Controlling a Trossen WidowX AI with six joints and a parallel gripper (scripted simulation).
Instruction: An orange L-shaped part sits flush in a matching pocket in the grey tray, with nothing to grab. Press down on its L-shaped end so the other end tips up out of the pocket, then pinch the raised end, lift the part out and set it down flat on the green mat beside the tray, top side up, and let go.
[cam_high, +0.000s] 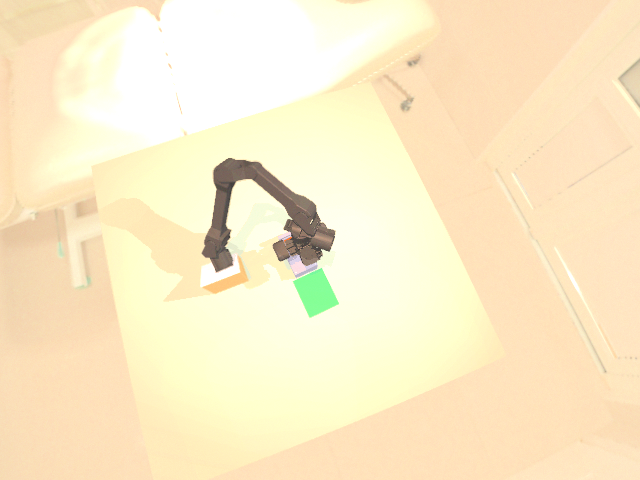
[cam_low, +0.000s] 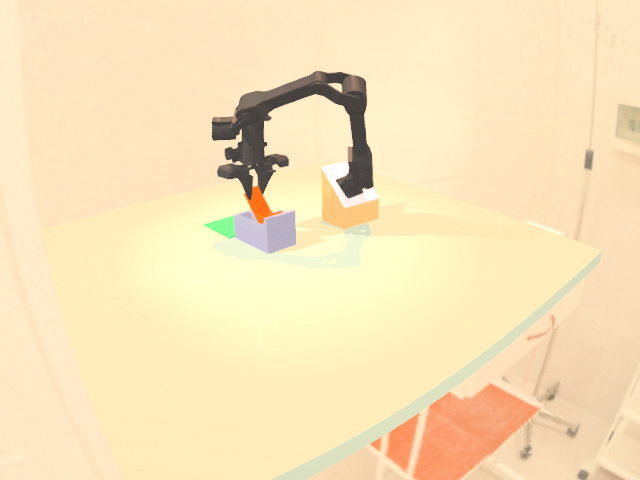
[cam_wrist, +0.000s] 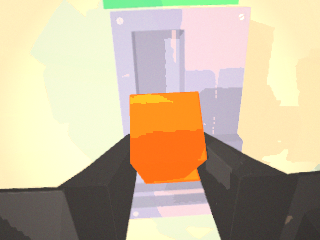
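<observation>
My gripper tip is now 14 cm to the left of the green mat, 13 cm above it and 2 cm past it. Round my gripper tip: orange L-shaped part: 3 cm to the left, 3 cm below, 1 cm behind.
</observation>
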